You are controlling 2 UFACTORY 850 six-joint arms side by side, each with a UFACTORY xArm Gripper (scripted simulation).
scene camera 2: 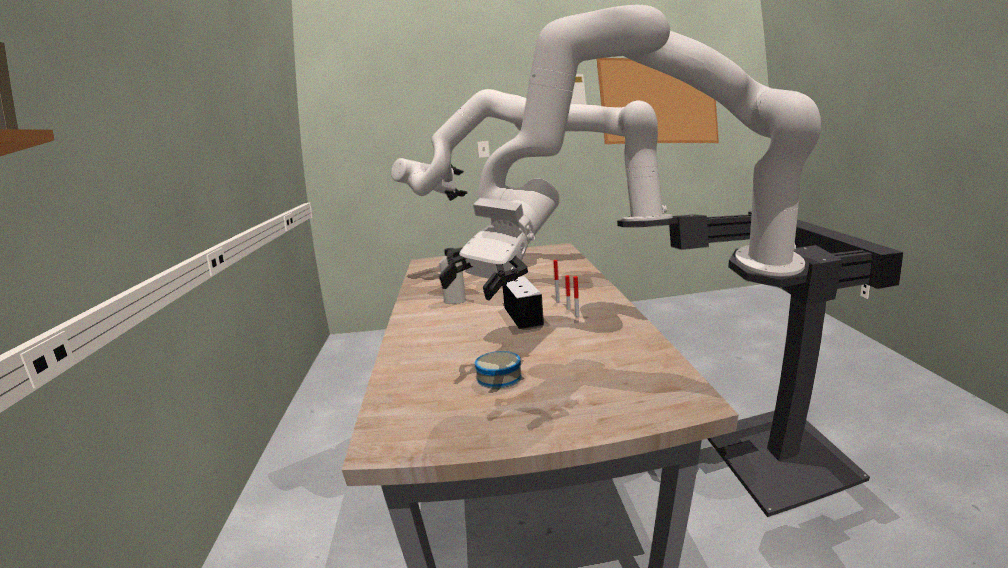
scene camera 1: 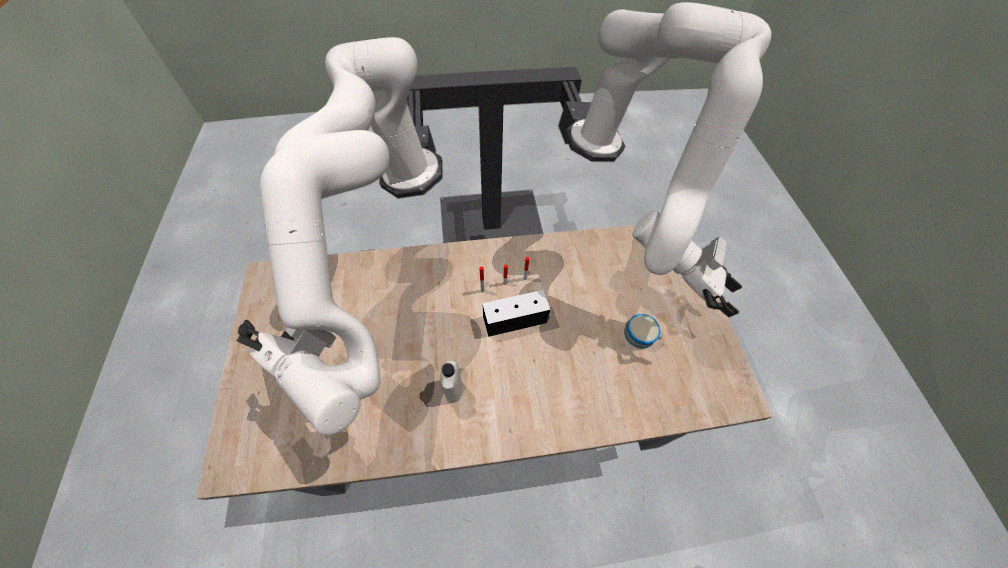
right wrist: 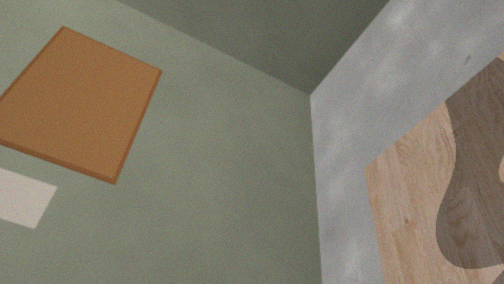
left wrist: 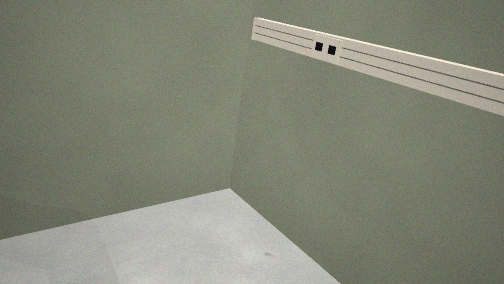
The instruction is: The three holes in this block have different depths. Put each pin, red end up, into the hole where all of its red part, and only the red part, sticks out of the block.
Labels:
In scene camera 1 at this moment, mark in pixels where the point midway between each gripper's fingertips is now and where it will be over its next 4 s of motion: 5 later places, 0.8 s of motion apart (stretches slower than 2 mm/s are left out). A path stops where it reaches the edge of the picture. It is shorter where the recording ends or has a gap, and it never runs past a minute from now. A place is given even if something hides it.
The left gripper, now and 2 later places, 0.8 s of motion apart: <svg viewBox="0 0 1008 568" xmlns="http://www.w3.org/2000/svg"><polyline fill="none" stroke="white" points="735,301 749,279 766,250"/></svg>
The right gripper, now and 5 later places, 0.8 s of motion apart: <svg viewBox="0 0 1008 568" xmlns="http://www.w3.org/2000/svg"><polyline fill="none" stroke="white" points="263,331 267,332 278,331 292,327 308,322 325,315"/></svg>

